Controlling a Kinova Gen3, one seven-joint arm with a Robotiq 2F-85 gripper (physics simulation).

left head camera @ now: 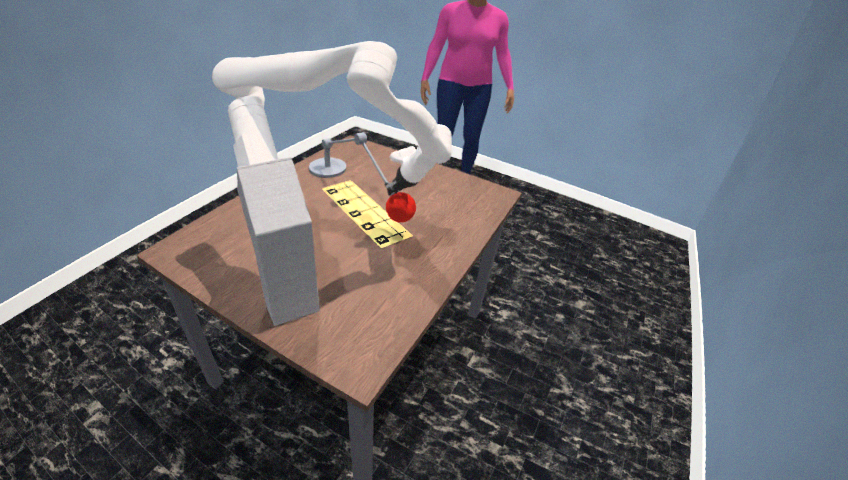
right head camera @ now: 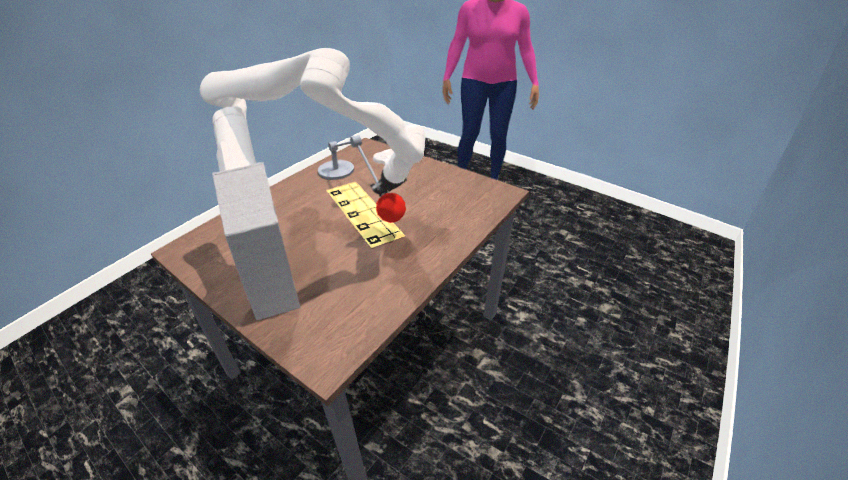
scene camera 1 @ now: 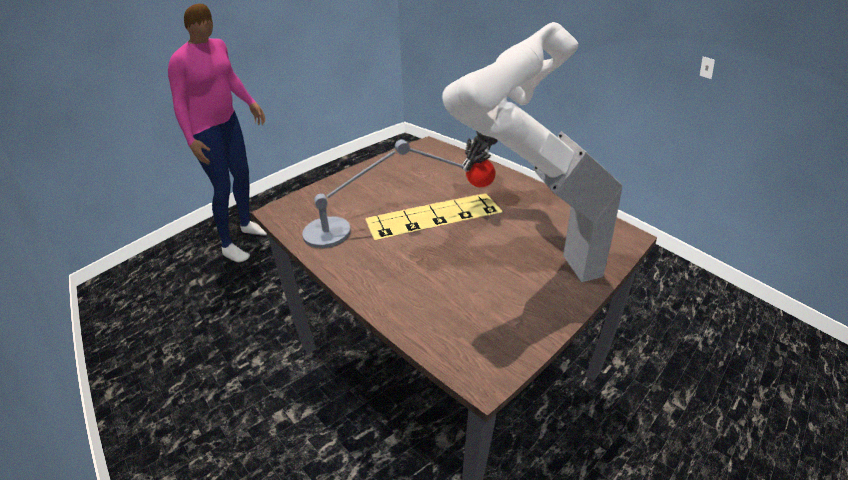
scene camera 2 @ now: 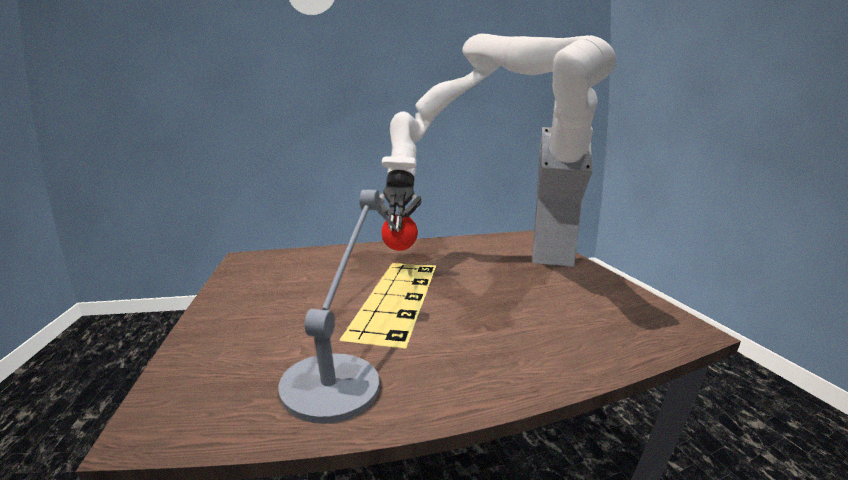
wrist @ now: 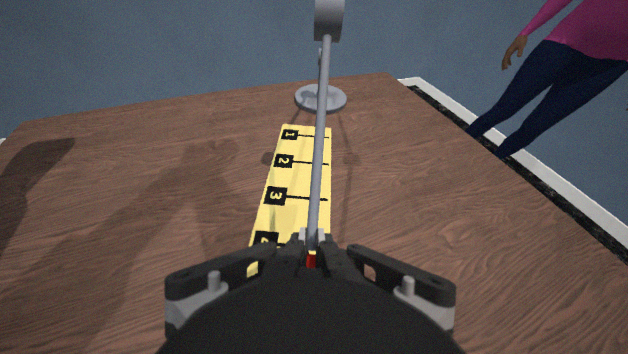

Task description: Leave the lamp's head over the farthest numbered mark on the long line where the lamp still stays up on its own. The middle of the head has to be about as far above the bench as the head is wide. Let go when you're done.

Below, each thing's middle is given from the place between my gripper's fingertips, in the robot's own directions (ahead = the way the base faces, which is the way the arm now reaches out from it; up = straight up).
Labels:
My gripper is now 20 mm past the yellow numbered strip point(scene camera 2: 387, 318), 120 mm to the right of it and 130 mm above it. The rest, counted from my hand: grey round lamp base point(scene camera 2: 330, 387) (60 mm ahead, 470 mm to the left, 80 mm below).

